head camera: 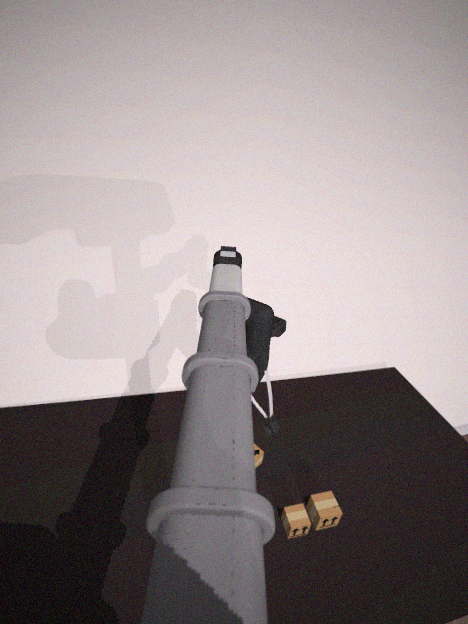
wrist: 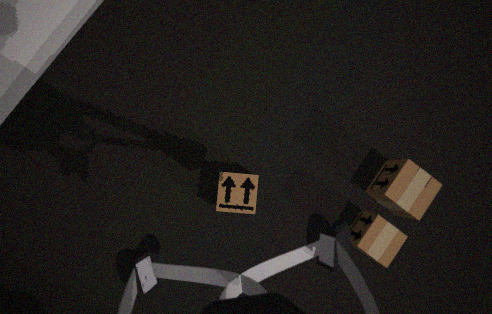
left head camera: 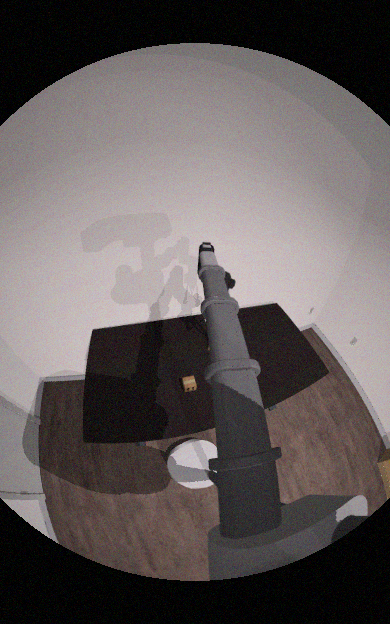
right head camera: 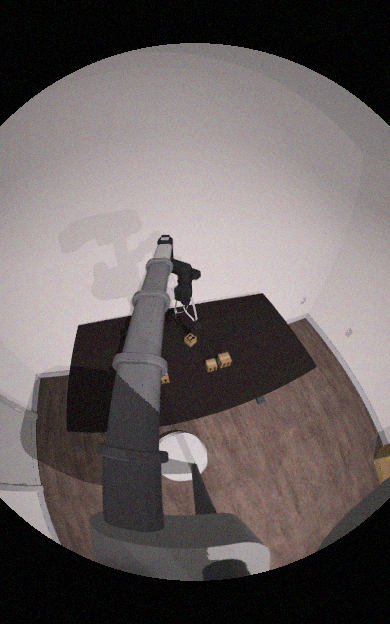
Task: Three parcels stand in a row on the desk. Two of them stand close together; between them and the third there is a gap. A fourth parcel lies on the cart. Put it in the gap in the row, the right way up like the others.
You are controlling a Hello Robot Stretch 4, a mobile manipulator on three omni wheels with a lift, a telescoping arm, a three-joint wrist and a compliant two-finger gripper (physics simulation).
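Pixels of known places: gripper, fingertip midpoint: [wrist: 235, 243] [right head camera: 185, 322]; robot's base, origin of the base link: [left head camera: 194, 462] [right head camera: 180, 454].
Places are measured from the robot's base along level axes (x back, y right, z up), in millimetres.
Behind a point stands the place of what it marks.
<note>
The fourth parcel [head camera: 258, 455] {x -663, y 120, z 742 mm} [right head camera: 190, 340] {x -651, y 102, z 742 mm} [wrist: 237, 193] {x -674, y 100, z 742 mm} lies on the desk [head camera: 382, 428] {x -820, y 554, z 692 mm} [left head camera: 115, 360] {x -575, y -480, z 693 mm} [right head camera: 260, 330] {x -743, y 577, z 692 mm}, behind the row, its two-arrow face up. Two row parcels stand close together upright: a smaller one [head camera: 296, 520] {x -491, y 200, z 743 mm} [right head camera: 211, 365] {x -487, y 204, z 743 mm} [wrist: 382, 241] {x -503, y 203, z 742 mm} and a larger one [head camera: 324, 510] {x -512, y 270, z 750 mm} [right head camera: 224, 359] {x -513, y 275, z 752 mm} [wrist: 412, 189] {x -529, y 277, z 751 mm}. The third row parcel [left head camera: 189, 383] {x -430, y -48, z 751 mm} [right head camera: 165, 378] {x -417, y -29, z 748 mm} stands to their left across a gap; the arm hides it in the head view. My gripper [head camera: 271, 425] [right head camera: 186, 318] {x -655, y 75, z 890 mm} [wrist: 235, 243] {x -655, y 75, z 890 mm} is open and empty above the desk. The fourth parcel is beyond its fingertips in the wrist view, not between them.
The wall [head camera: 327, 201] {x -1098, y 291, z 1353 mm} rises behind the desk's back edge. A round white top [left head camera: 192, 465] {x 11, y -24, z 187 mm} [right head camera: 185, 456] {x 1, y 45, z 187 mm} stands in front of the desk. A yellow-brown box [left head camera: 385, 472] [right head camera: 382, 462] is at the right edge. My extended arm [head camera: 216, 443] {x -265, y 1, z 1307 mm} [left head camera: 237, 390] {x -175, y -4, z 1310 mm} [right head camera: 135, 390] {x -166, y 7, z 1310 mm} reaches over the desk.
</note>
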